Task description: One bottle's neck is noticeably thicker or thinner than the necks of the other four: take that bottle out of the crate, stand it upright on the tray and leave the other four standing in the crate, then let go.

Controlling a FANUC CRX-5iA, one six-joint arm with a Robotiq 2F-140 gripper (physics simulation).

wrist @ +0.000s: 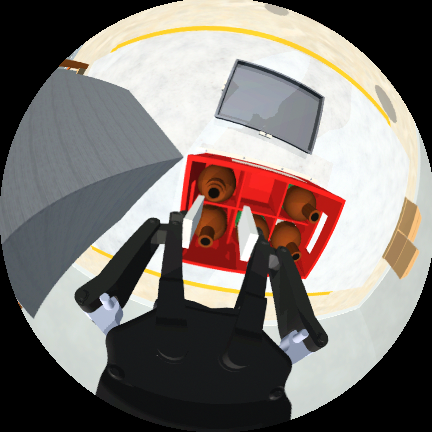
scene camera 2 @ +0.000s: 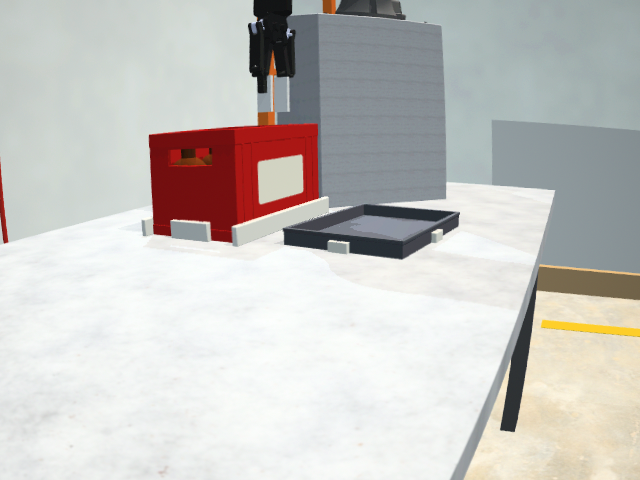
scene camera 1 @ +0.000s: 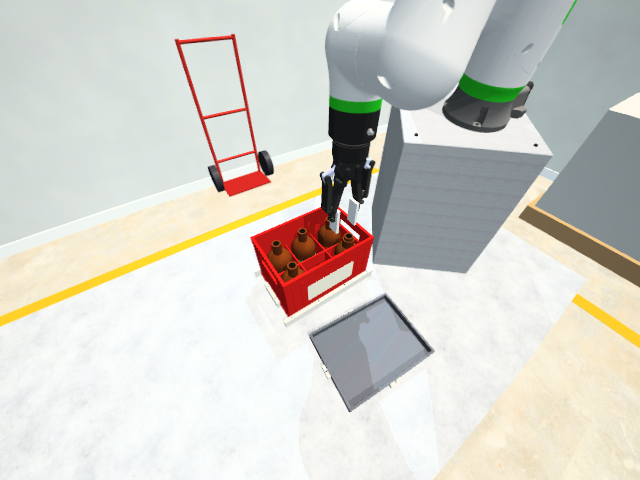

Path:
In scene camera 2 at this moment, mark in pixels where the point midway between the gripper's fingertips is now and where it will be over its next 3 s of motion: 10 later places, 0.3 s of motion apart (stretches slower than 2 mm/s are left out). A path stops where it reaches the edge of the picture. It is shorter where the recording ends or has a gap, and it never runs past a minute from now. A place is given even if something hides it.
My gripper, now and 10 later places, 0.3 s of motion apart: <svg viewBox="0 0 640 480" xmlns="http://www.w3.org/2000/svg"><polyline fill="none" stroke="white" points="273,112 276,121 275,124 275,132 276,136 276,142 276,142 275,143 275,143 275,143 275,142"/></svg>

